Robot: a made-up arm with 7 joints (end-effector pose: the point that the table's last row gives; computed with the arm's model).
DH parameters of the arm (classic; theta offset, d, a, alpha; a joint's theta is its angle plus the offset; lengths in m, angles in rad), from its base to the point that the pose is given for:
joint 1: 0 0.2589 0 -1.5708
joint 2: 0 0 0 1.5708
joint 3: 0 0.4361 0.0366 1.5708
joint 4: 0 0 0.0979 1.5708
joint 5: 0 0.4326 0 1.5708
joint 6: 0 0 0.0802 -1.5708
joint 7: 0 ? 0 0
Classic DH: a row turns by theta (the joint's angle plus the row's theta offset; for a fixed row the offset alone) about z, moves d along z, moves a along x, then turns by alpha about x.
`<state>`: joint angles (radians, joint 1 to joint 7).
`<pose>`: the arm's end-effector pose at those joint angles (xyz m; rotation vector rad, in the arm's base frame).
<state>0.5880 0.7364 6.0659 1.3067 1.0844 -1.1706 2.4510</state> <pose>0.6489 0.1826 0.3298 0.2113 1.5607 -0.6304</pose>
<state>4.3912 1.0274 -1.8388 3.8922 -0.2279 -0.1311 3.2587</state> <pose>0.2043 -0.7680 0.4947 1.1231 -1.6403 2.2596</pose>
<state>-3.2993 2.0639 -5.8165 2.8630 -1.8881 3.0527 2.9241</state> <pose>-0.6593 0.1773 -0.1580 -0.9074 0.4422 -1.8451</pose>
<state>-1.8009 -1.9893 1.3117 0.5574 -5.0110 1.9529 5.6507</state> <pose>0.3585 -0.0299 0.2036 2.7056 -0.9659 -0.2348</pose>
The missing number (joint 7, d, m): 0.1023
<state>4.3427 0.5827 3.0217 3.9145 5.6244 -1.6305 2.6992</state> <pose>-0.3006 -0.5026 0.5515 1.7454 -1.9652 -0.8665</pose>
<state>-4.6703 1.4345 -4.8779 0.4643 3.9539 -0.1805 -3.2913</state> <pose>-0.3033 -0.0294 0.2776 1.0666 1.7868 -1.9224</pose>
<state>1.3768 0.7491 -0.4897 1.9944 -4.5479 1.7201 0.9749</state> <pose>0.2676 0.7954 0.5044 -2.0365 0.1451 1.6591</pose>
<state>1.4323 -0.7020 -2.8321 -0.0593 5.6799 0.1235 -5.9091</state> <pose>0.0790 -0.0419 0.0811 -2.0089 1.2664 0.5810</pose>
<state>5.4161 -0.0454 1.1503 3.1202 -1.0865 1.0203 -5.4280</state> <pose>-0.0452 -0.0120 1.2511 -1.0139 1.0636 -2.7375</pose>
